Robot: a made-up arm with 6 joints.
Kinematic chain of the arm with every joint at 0, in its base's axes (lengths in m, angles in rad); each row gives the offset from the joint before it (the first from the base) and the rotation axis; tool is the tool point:
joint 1: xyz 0 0 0.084 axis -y
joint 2: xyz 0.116 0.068 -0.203 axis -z
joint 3: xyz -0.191 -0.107 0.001 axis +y
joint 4: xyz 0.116 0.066 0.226 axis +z
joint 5: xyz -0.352 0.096 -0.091 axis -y
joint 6: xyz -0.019 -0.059 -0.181 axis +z
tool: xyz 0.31 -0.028 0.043
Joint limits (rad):
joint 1: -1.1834..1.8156
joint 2: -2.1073..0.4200
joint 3: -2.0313..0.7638
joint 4: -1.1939..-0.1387
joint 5: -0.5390..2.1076
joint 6: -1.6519..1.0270
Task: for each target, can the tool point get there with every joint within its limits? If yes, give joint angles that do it. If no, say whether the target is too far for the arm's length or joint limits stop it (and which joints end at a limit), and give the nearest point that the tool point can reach.
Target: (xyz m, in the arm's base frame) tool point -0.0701 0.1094 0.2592
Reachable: yes | joints 0.0424 -0.6253 -0.0426 -0.7884 1.3207 0.3114
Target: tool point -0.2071 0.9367 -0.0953
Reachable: no: joint limits stop it (at a limit: joint 2, joint 5) | nearest point -0.2360 0.6595 -0.1203 | short by 0.280 m
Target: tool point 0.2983 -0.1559 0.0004
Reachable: yes | joints 1.2068 -0.7187 -1.2305 -0.5565 -0.0555 -0.6699
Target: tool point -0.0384 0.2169 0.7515
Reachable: no: joint limits stop it (at a limit: joint 1, joint 4, joint 5) | nearest point -0.0859 0.1912 0.5928 | short by 0.168 m
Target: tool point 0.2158 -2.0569 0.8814
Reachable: no: too far | nearest point 0.1709 -0.6193 0.4481 | short by 1.502 m
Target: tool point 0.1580 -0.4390 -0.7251
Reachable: no: joint limits stop it (at a limit: joint 2, joint 4, joint 5) | nearest point 0.1379 -0.3833 -0.6223 | short by 0.119 m
